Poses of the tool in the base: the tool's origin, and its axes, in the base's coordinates. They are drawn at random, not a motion.
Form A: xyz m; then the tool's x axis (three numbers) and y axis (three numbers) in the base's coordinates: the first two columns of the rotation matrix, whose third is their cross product.
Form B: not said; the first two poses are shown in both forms.
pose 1, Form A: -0.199 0.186 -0.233 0.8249 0.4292 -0.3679 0.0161 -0.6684 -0.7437
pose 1, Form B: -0.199 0.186 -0.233 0.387 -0.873 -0.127 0.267
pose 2, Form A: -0.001 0.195 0.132 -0.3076 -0.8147 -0.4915 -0.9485 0.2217 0.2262
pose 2, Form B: -0.001 0.195 0.132 0.135 -0.573 0.770 0.247
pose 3, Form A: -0.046 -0.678 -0.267 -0.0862 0.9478 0.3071 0.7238 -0.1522 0.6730
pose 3, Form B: -0.046 -0.678 -0.267 0.149 0.659 0.634 0.376
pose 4, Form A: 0.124 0.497 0.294 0.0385 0.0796 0.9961 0.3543 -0.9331 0.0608
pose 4, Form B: 0.124 0.497 0.294 0.102 -0.713 -0.152 -0.676
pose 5, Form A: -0.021 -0.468 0.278 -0.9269 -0.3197 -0.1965 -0.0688 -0.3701 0.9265
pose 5, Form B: -0.021 -0.468 0.278 0.078 0.175 -0.556 -0.809
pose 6, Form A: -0.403 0.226 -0.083 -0.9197 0.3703 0.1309 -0.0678 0.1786 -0.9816
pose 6, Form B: -0.403 0.226 -0.083 0.173 -0.101 -0.748 0.633
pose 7, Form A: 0.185 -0.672 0.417 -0.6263 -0.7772 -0.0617 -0.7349 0.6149 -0.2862
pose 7, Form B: 0.185 -0.672 0.417 0.090 -0.423 0.894 -0.117
